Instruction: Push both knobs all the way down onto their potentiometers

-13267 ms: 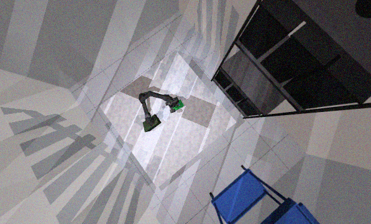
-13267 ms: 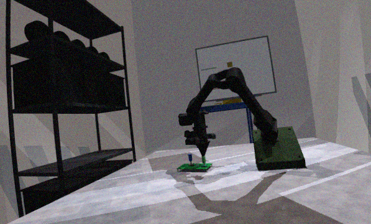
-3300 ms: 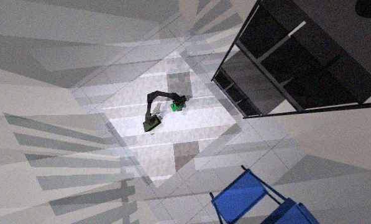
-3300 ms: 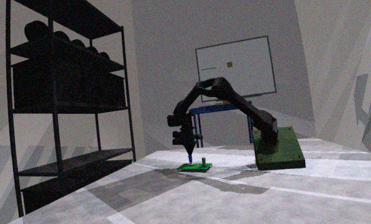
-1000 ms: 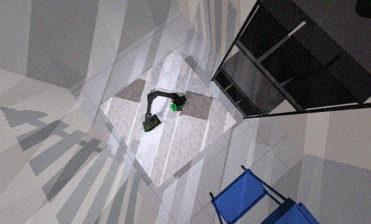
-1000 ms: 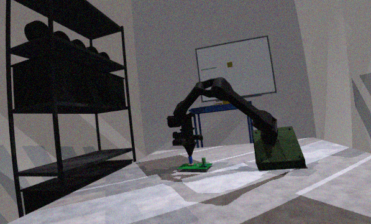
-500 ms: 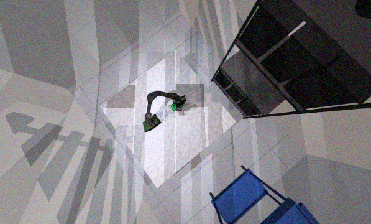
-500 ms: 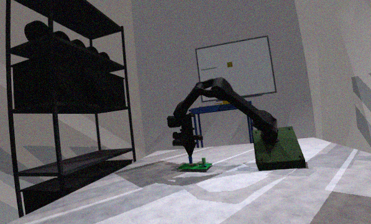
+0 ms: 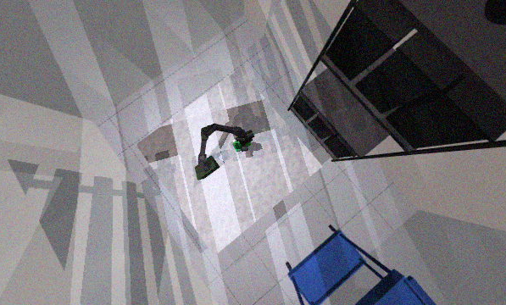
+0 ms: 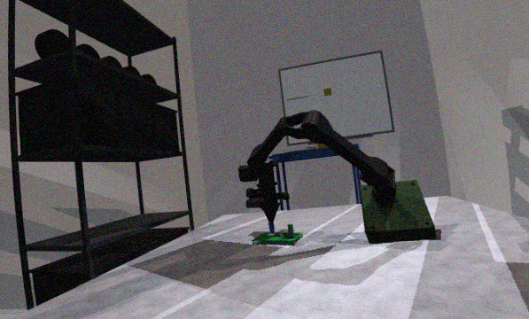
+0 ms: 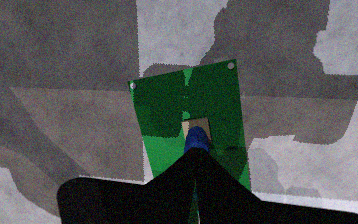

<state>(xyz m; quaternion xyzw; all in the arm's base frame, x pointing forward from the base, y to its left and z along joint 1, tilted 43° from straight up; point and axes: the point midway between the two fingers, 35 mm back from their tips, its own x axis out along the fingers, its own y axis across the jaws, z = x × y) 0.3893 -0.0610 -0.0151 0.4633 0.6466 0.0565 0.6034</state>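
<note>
My gripper tip is 1 cm above the blue knob. Also, from my gripper tip: green knob (7 cm behind, 4 cm to the left, 1 cm below).
</note>
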